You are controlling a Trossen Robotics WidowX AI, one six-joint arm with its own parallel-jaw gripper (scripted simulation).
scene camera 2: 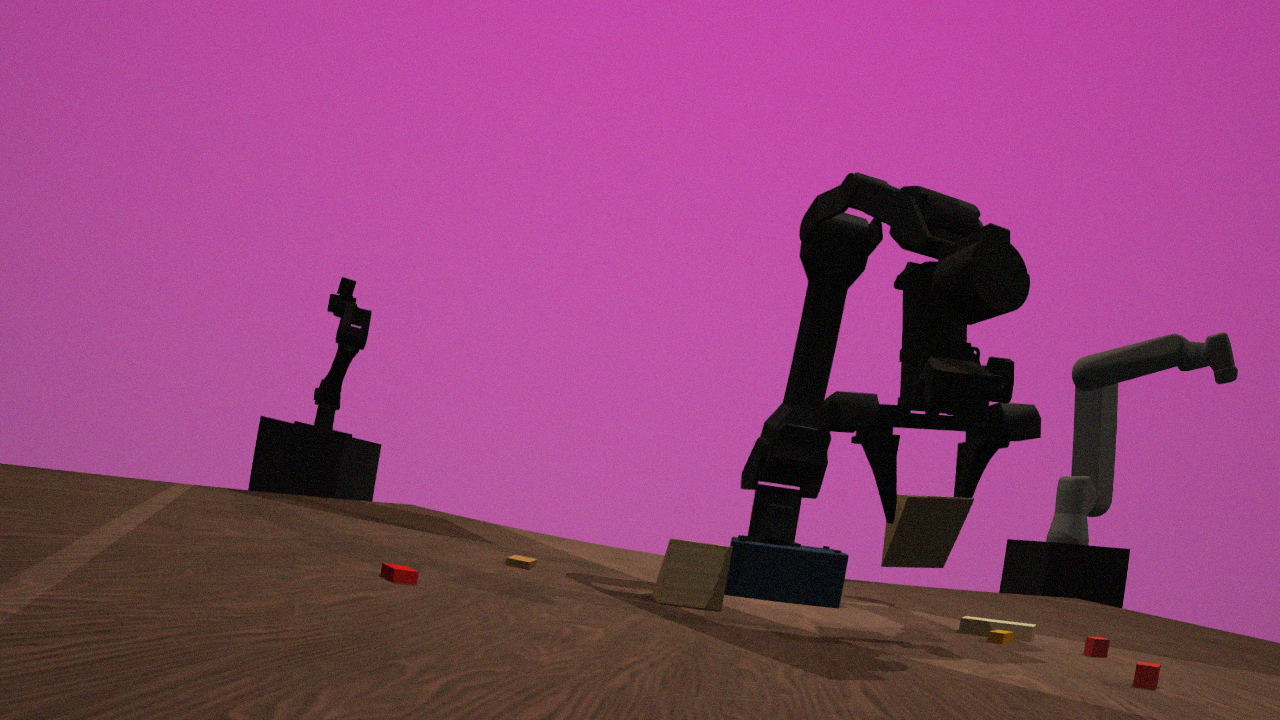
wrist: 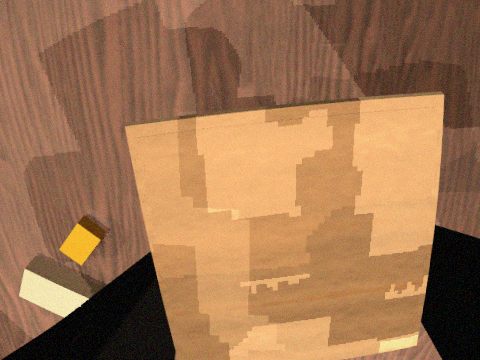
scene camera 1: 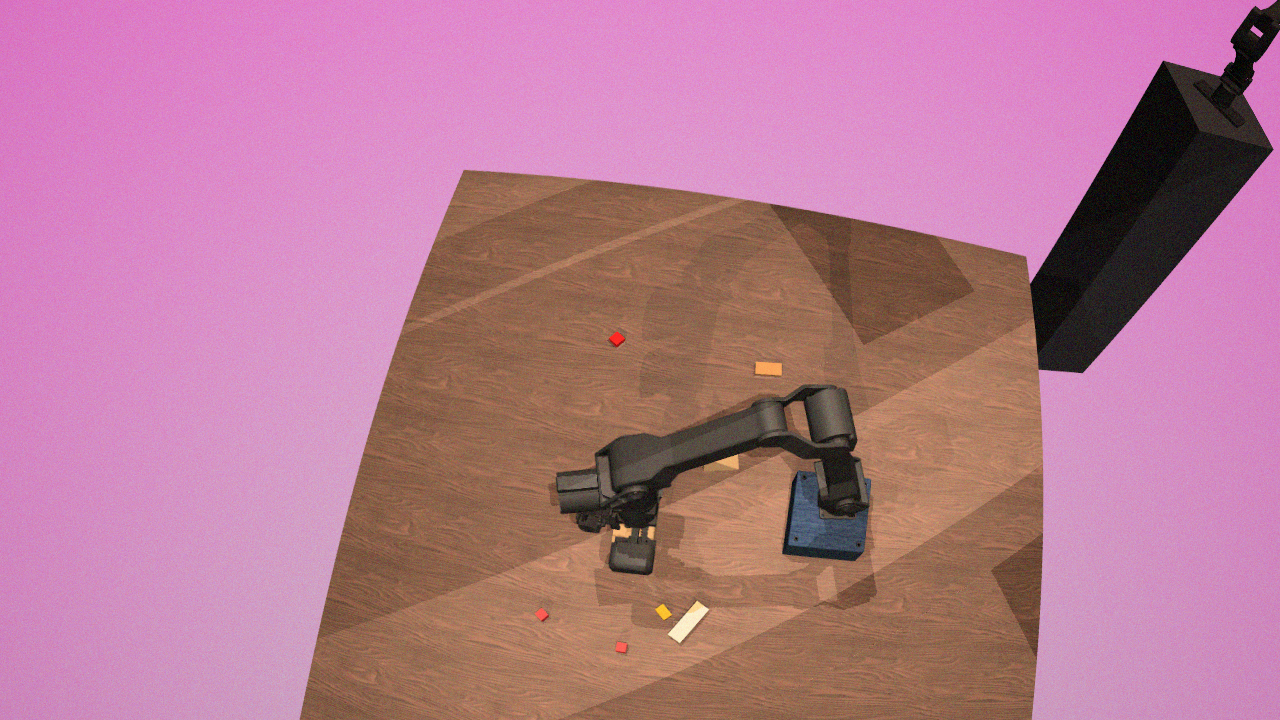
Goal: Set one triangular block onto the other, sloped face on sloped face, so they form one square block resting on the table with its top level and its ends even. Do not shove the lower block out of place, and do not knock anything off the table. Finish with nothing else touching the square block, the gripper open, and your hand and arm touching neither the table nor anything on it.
Labels:
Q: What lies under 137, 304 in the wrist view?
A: My gripper.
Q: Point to a triangular block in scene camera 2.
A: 693, 574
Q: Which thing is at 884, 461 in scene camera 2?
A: My gripper.

